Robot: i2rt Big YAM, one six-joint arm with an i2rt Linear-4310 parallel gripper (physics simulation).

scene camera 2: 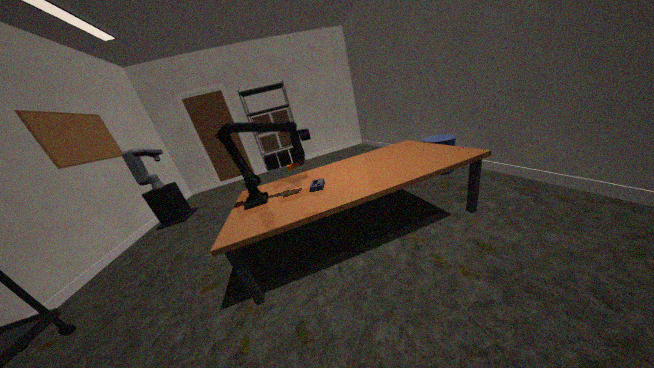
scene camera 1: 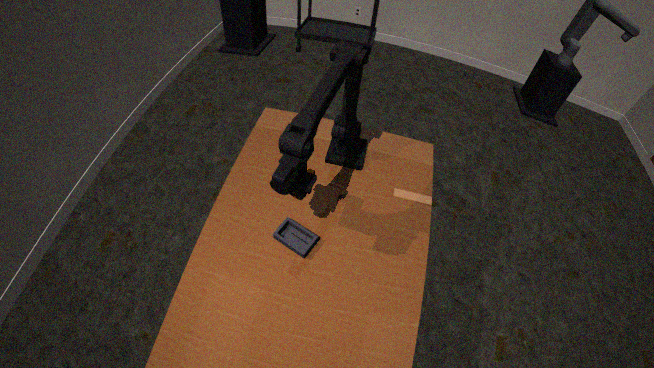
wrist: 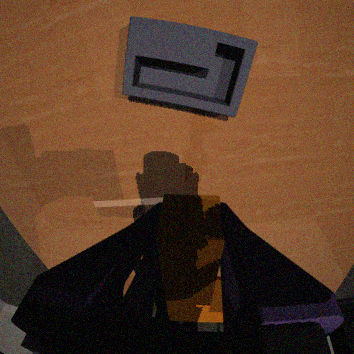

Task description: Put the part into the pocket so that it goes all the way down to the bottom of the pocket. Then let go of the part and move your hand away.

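Places are measured from the arm's base along level axes (x ahead, y left, z up), in millimetres.
Where they show: gripper, fingertip midpoint: (scene camera 2: 302, 164) (scene camera 1: 298, 196) (wrist: 191, 211); arm's base, link origin: (scene camera 2: 256, 198) (scene camera 1: 346, 149).
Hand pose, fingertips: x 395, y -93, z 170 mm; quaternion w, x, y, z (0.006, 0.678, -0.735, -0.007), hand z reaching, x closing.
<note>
Things, the pixels of their top centre, and the offset from my fingertips. Level surfaces: height alone.
- blue-grey block, top centre: (wrist: 185, 66) (scene camera 1: 295, 235) (scene camera 2: 316, 182) dx +64, dy +6, dz -162 mm
- orange part, top centre: (wrist: 212, 298) (scene camera 2: 294, 162) dx -48, dy -9, dz +27 mm
- wooden table, surface height: dz -198 mm
The pocket is a recess in a blue-grey block (scene camera 1: 290, 247) (scene camera 2: 317, 185) (wrist: 170, 42) on the table. In the wrist view the recess looks L-shaped, a long slot with a short leg at its right end. The block sits at the top of that view, slightly turned. My gripper (scene camera 1: 301, 190) (scene camera 2: 295, 162) (wrist: 191, 211) is shut on the orange part (scene camera 2: 291, 166) (wrist: 185, 265), which shows mostly in shadow between the fingers. The gripper holds it raised above the table, on the arm-base side of the block and apart from it. The part's lower end and full shape are hard to make out.
The wooden table (scene camera 1: 280, 310) (scene camera 2: 390, 170) carries the arm's base (scene camera 1: 346, 152) (scene camera 2: 256, 201) behind the block. Dark arm shadows and a light strip (scene camera 1: 412, 196) lie on the table top. A second robot on a pedestal (scene camera 1: 547, 85) (scene camera 2: 167, 202) and a cart (scene camera 1: 336, 30) stand off the table.
</note>
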